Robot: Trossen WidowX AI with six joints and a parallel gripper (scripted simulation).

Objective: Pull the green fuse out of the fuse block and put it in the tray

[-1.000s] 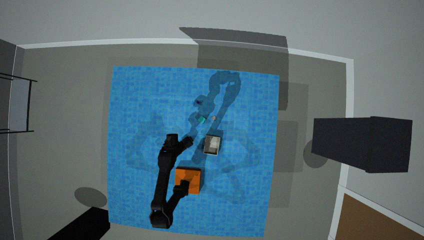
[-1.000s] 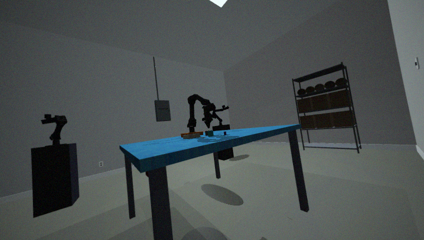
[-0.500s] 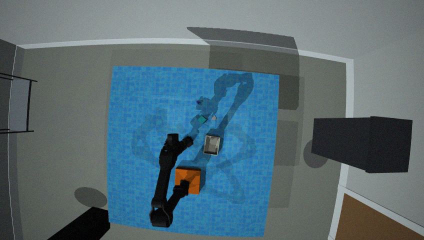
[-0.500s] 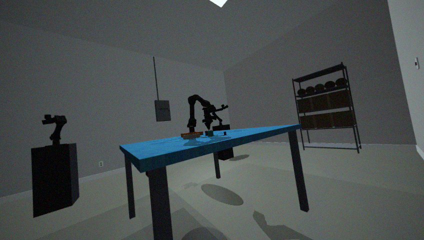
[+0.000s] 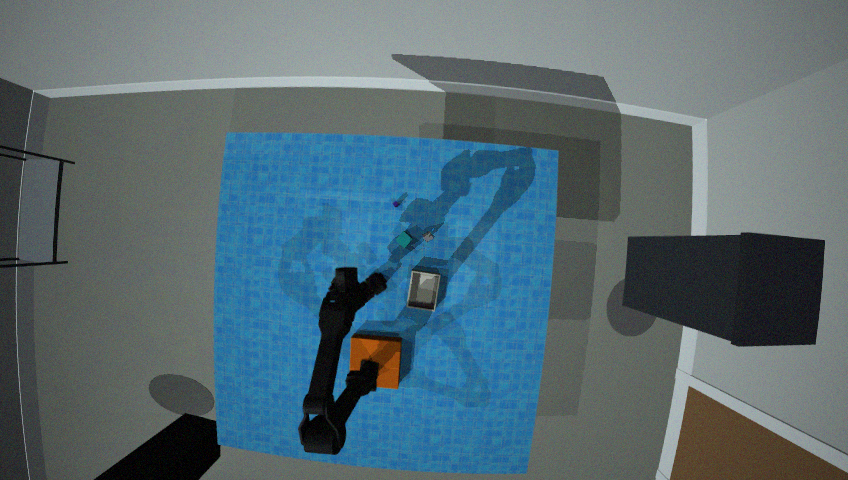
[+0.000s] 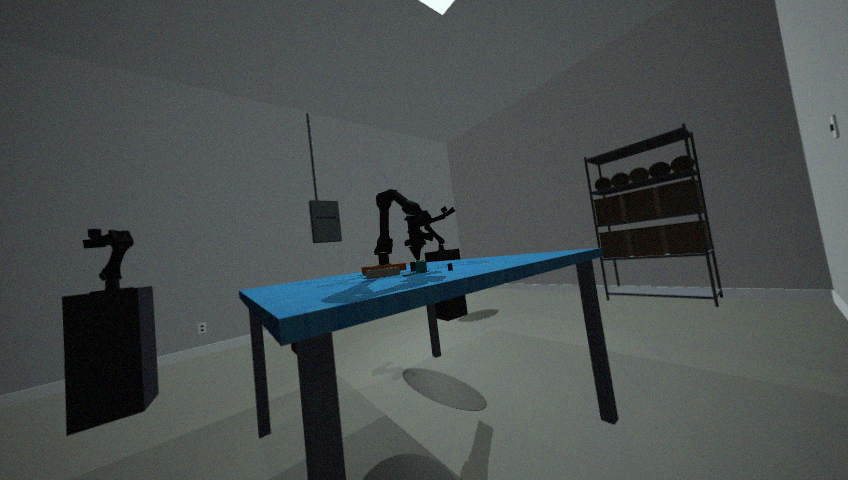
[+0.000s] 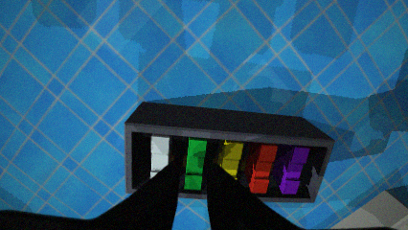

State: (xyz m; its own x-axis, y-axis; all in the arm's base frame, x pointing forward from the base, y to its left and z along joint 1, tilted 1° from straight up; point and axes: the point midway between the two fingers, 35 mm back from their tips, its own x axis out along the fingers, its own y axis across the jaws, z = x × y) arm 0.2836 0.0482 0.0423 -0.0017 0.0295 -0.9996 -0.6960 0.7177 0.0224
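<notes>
My gripper tip is 30 mm short of the grey tray, 200 mm to the left of it and 40 mm above it. The rest, counted from my gripper tip: grey square: 220 mm ahead, 190 mm to the right, 40 mm below; then teal cube: 200 mm ahead, 110 mm to the right, 20 mm below; then purple piece: 310 mm ahead, 60 mm to the right, 30 mm below.
</notes>
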